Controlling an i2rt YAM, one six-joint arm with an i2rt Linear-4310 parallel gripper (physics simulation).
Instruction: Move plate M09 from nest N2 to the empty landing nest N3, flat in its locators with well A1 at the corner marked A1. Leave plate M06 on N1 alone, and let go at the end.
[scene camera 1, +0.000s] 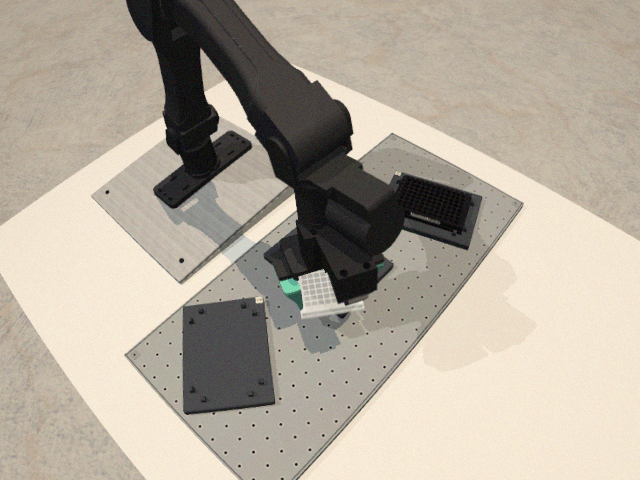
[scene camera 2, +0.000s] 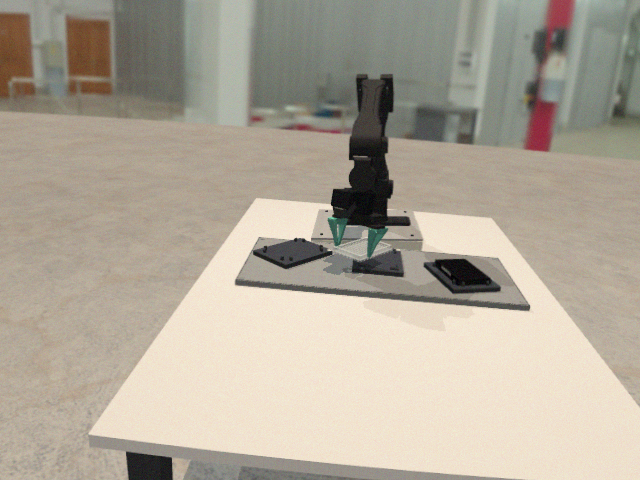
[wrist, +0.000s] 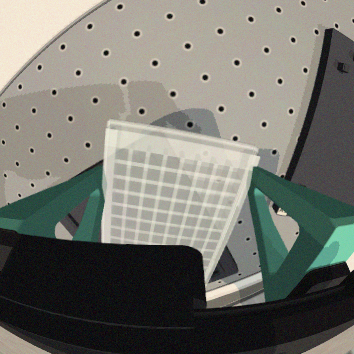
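Plate M09, pale and clear with a well grid (scene camera 1: 316, 290) (scene camera 2: 356, 249) (wrist: 165, 200), is held raised between the green fingers. My gripper (scene camera 1: 320, 310) (scene camera 2: 354, 251) (wrist: 176, 174) is shut on its two sides. The plate looks roughly level in scene camera 2, beside and partly over dark nest N2 (scene camera 2: 379, 266), which the arm partly hides in scene camera 1. Landing nest N3 (scene camera 1: 227, 356) (scene camera 2: 292, 253) (wrist: 325, 120) is an empty dark slab with small locator posts. Its pale corner mark (scene camera 1: 258, 300) (wrist: 281, 212) faces the arm side. Which plate corner is A1 cannot be read.
Black plate M06 (scene camera 1: 434, 202) (scene camera 2: 462, 271) sits on nest N1 (scene camera 1: 474, 223) (scene camera 2: 431, 271), on the far side of N2 from N3. The nests stand on a perforated grey board (scene camera 1: 330, 397) (scene camera 2: 320, 281) (wrist: 205, 50). The arm's base plate (scene camera 1: 134, 217) lies behind it.
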